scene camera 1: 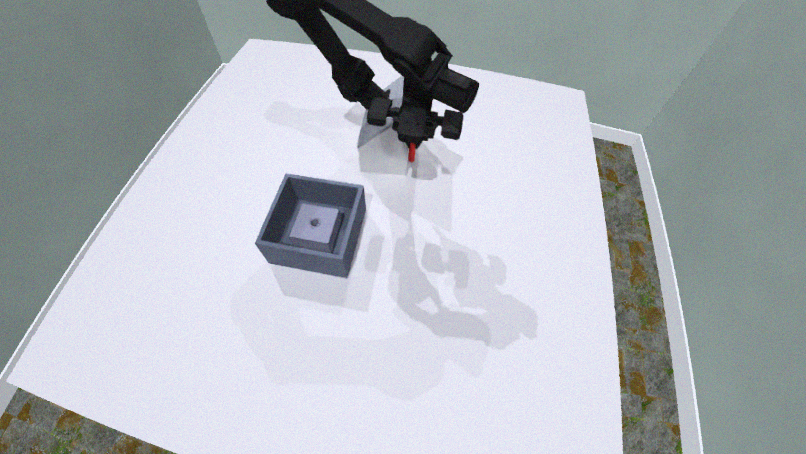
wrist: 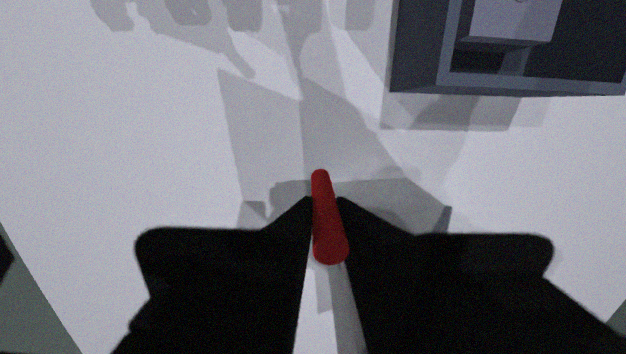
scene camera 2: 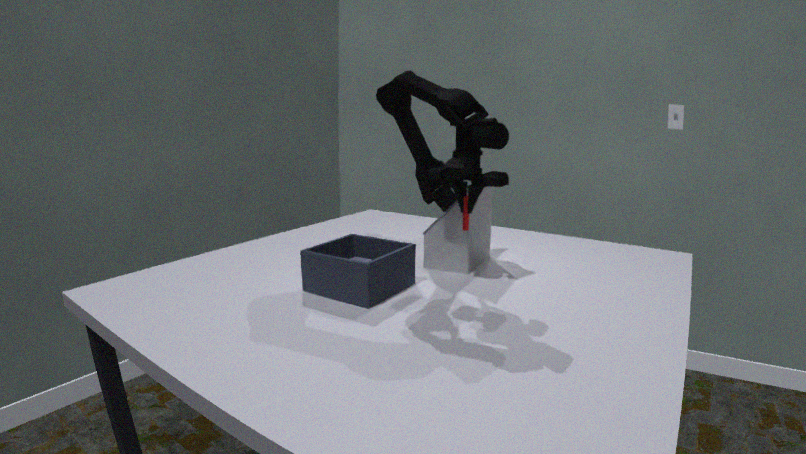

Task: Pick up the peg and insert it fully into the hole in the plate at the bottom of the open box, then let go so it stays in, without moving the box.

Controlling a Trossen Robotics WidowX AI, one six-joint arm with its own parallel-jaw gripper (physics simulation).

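Places are measured from the arm's base along level axes (x ahead, y left, z up), in centimetres.
Pixels of known places: gripper, fingertip midpoint: (scene camera 1: 412, 147) (wrist: 323, 204) (scene camera 2: 466, 212); arm's base at its link origin: (scene camera 2: 455, 210).
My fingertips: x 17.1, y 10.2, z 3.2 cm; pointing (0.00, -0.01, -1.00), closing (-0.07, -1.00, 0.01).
Observation:
For each thing: its middle in the pictures, then the offset to it from my fingertips. "pt": a spot on its surface instead. Level surfaces: height alone.
- red peg at the middle of its body: (wrist: 323, 201) (scene camera 1: 412, 147) (scene camera 2: 466, 213) dx +0.1, dy +0.0, dz +0.0 cm
- grey-blue open box at the middle of its body: (scene camera 2: 359, 267) (scene camera 1: 315, 224) dx +15.8, dy -19.7, dz -12.2 cm
- pale plate at the middle of its body: (scene camera 1: 316, 227) dx +15.8, dy -19.7, dz -13.6 cm
- dark round hole at a spot on its surface: (scene camera 1: 314, 222) pt dx +15.1, dy -20.2, dz -12.5 cm
- white table at its surface level: dz -17.1 cm
The red peg (scene camera 1: 411, 152) (scene camera 2: 465, 213) (wrist: 327, 220) is held about upright between the fingertips of my gripper (scene camera 2: 465, 205) (wrist: 323, 204), which is shut on it. The peg's lower end hangs above the table. The grey-blue open box (scene camera 1: 310, 257) (scene camera 2: 333, 280) (wrist: 510, 86) stands apart from the peg, to its left in both scene views and at the top right in the wrist view. Inside it, the pale plate (scene camera 1: 307, 229) (wrist: 515, 22) lies at the bottom, with a dark round hole (scene camera 1: 314, 222) at its middle. The hole is mostly cut off in the wrist view.
The white table (scene camera 1: 186, 225) (scene camera 2: 338, 417) bears the box. A pale, angular block (scene camera 1: 380, 157) (scene camera 2: 446, 248) stands behind and below the gripper. The box walls rise around the plate on all sides. Arm shadows fall across the table.

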